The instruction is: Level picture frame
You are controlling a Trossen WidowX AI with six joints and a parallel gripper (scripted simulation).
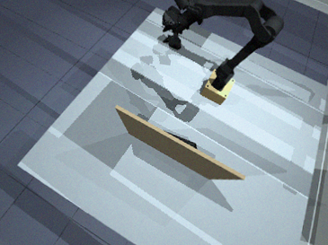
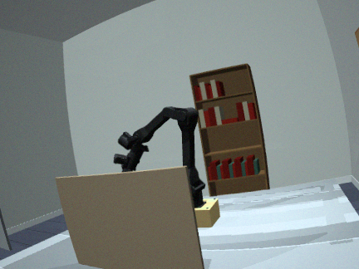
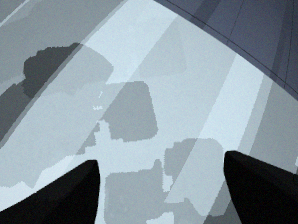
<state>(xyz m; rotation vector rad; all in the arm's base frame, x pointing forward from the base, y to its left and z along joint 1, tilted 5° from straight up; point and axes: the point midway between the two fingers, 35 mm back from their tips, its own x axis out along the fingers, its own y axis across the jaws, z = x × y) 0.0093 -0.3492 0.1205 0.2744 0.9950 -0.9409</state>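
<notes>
Right now the picture frame is 420 mm ahead of my gripper tip, 360 mm to the left of it and 30 mm below it. The rest, counted from my gripper tip: tan wall panel (430 mm ahead, 350 mm to the left, 40 mm below).
</notes>
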